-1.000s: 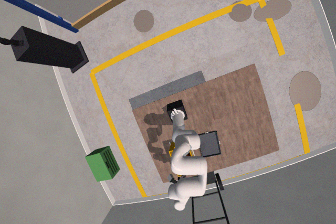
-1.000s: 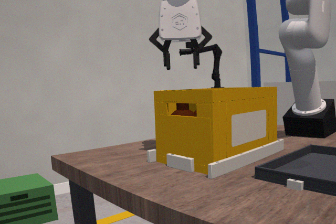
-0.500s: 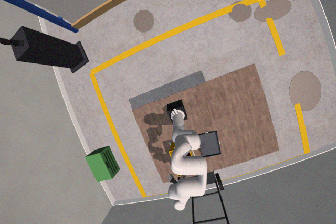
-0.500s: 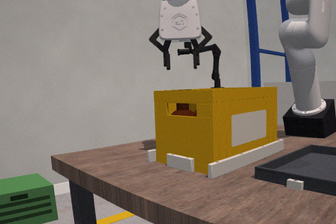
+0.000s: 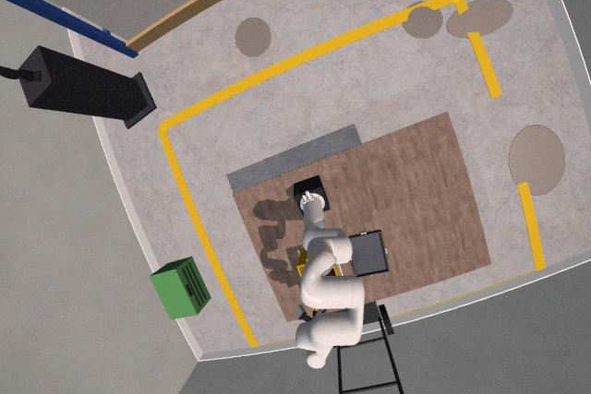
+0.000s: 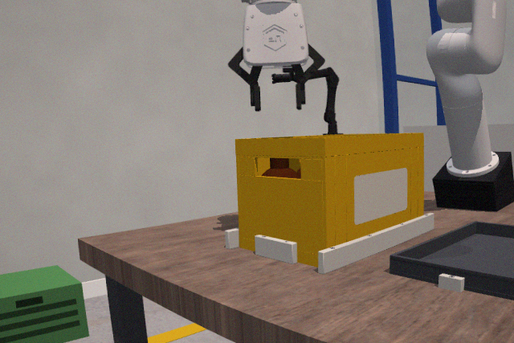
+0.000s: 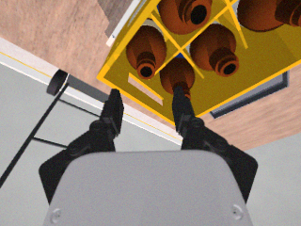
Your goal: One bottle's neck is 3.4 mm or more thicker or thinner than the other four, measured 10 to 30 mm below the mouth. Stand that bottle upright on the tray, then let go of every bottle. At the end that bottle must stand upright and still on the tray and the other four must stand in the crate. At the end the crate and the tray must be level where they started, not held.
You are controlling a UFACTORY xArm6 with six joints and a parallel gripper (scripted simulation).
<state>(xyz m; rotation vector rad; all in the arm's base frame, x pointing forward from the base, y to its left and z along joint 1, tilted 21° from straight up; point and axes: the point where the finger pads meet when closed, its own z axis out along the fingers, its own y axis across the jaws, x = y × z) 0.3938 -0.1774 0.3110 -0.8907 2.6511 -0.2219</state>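
Right now the yellow crate is 8 cm behind my hand, 5 cm to the left of it and 15 cm below it. The rest, counted from my hand: dark tray: 5 cm behind, 33 cm to the left, 22 cm below.
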